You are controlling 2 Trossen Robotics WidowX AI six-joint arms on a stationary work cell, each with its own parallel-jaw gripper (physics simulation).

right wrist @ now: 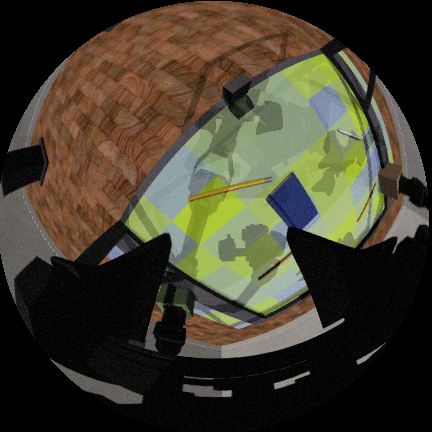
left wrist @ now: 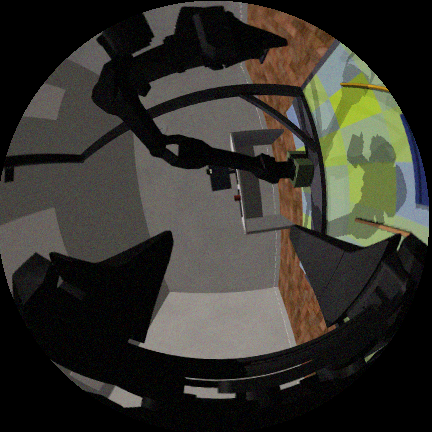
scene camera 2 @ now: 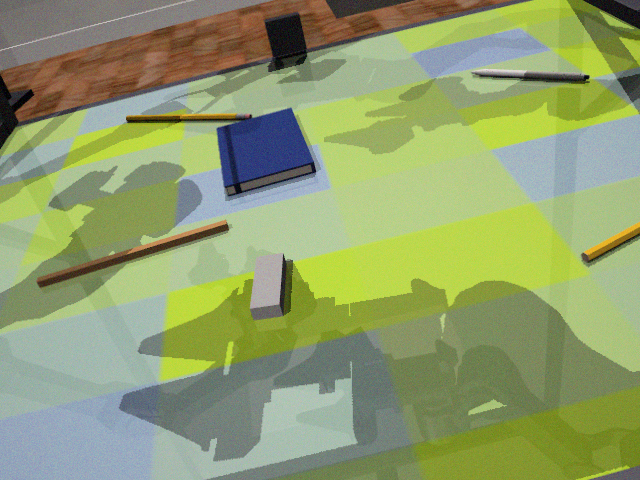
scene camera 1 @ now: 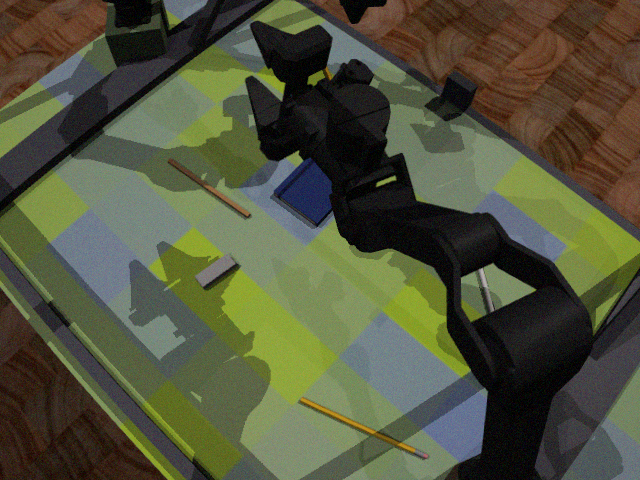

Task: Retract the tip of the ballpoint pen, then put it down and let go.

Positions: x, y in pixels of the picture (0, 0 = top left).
Scene:
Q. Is my right gripper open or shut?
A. Open.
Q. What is my right gripper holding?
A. Nothing.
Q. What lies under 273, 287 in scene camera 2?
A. An eraser.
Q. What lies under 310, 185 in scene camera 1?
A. A blue notebook.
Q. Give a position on a blue notebook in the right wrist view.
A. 289, 199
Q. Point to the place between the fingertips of my left gripper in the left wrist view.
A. At 233, 233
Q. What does the blue notebook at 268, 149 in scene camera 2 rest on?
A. The table.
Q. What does the brown stick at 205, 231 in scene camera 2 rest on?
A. The table.

